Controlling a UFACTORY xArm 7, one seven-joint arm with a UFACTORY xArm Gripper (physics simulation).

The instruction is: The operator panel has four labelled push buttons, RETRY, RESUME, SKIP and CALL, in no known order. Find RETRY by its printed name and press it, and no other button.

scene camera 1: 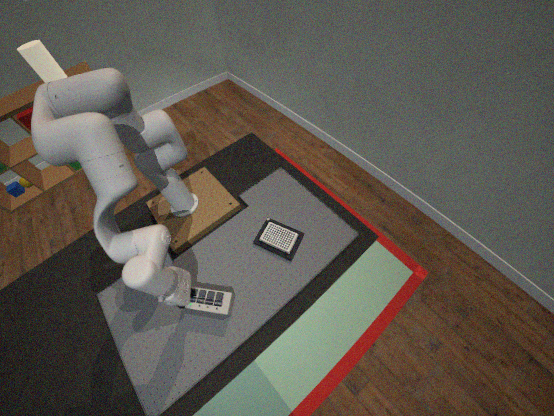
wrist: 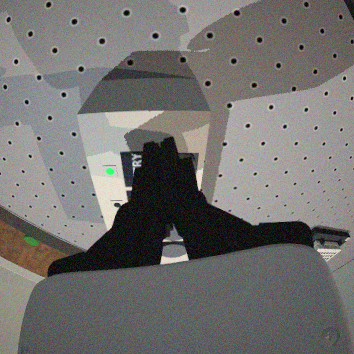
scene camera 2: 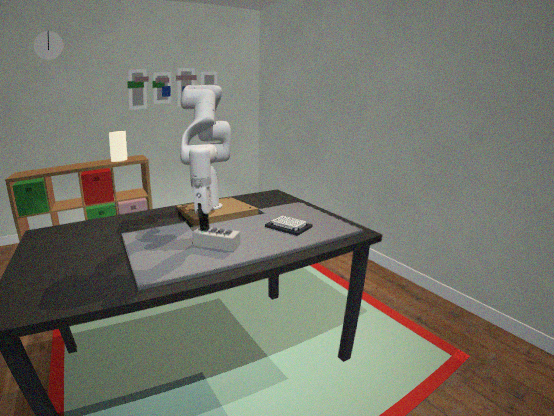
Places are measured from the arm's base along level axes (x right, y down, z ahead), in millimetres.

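Pixels of known places: gripper, fingertip midpoint: [scene camera 1: 191, 293] [wrist: 165, 159] [scene camera 2: 204, 229]; arm's base, link origin: [scene camera 1: 185, 205].
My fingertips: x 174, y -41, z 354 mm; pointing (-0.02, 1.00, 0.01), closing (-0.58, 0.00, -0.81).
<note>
For each thing: its top centre in the pictures, then the offset to it from my fingertips. "*": a spot on its surface instead. Level surfaces: height alone.
- light operator panel, top centre: [wrist: 148, 220] [scene camera 1: 205, 299] [scene camera 2: 215, 231] dx -24, dy -3, dz +48 mm
- end button, surface spot: [wrist: 128, 175] * dx +10, dy +0, dz +23 mm
- small lamp, top centre: [wrist: 109, 171] dx +21, dy -1, dz +26 mm
- black tray with a white perforated block, top centre: [scene camera 1: 278, 236] [scene camera 2: 289, 221] dx -362, dy +27, dz +45 mm
- grey mat, surface height: dy +53 mm
- dark table, surface height: dy +66 mm
The light operator panel [scene camera 1: 227, 304] [scene camera 2: 215, 243] [wrist: 100, 142] lies on the grey perforated mat, with a row of dark buttons. In the wrist view, the end button [wrist: 128, 175] shows the letters "RY"; the rest of its label is hidden behind the fingers. A small lamp [wrist: 110, 171] beside this button glows green, and the mark beside the neighbouring button is dark. My gripper [scene camera 2: 204, 228] [wrist: 165, 159] is shut and empty, pointing down with its fingertips at this end button. The fingers hide the contact area and most of the other buttons in the wrist view.
A black tray with a white perforated block [scene camera 1: 279, 237] [scene camera 2: 289, 223] lies on the grey mat [scene camera 1: 320, 210] [scene camera 2: 165, 265], apart from the panel. The arm's wooden base board [scene camera 1: 215, 187] [scene camera 2: 240, 206] is behind the panel on the dark table [scene camera 2: 65, 250].
</note>
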